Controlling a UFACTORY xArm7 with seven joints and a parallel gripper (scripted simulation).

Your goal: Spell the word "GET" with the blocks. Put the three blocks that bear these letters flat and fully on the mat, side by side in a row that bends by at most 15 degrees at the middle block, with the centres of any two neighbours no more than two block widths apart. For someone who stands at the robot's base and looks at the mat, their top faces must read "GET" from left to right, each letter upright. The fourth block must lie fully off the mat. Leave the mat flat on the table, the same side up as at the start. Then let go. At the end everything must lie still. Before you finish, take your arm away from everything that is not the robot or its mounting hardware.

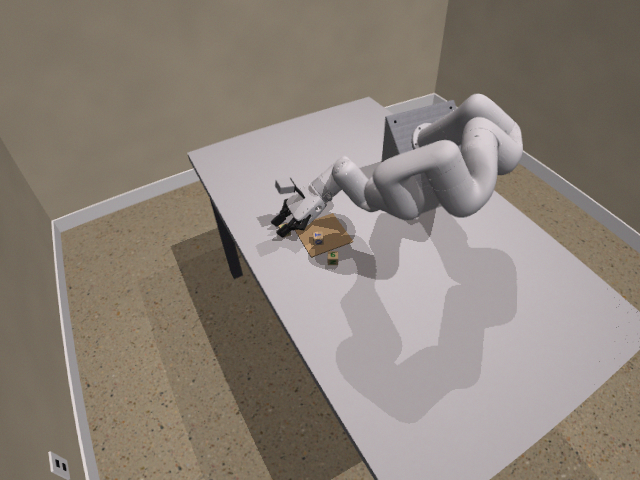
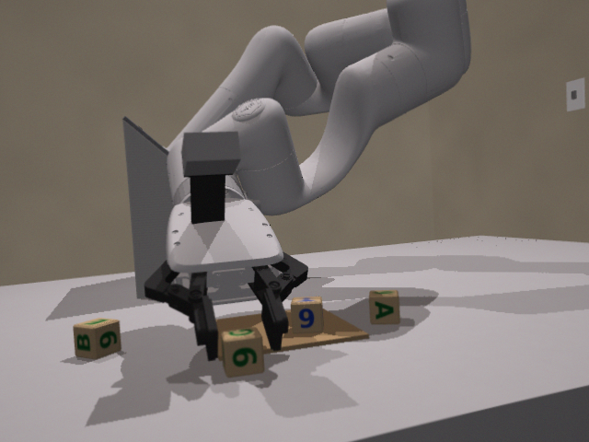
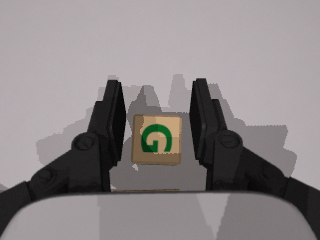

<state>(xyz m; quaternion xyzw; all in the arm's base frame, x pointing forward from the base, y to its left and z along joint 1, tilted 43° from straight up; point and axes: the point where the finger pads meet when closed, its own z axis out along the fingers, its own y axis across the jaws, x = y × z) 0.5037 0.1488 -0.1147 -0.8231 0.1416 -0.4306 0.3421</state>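
My gripper is now 10 mm past the wooden block and 20 mm above it. Also, from my hand: tan mat (120 mm behind, 50 mm to the left, 40 mm below).
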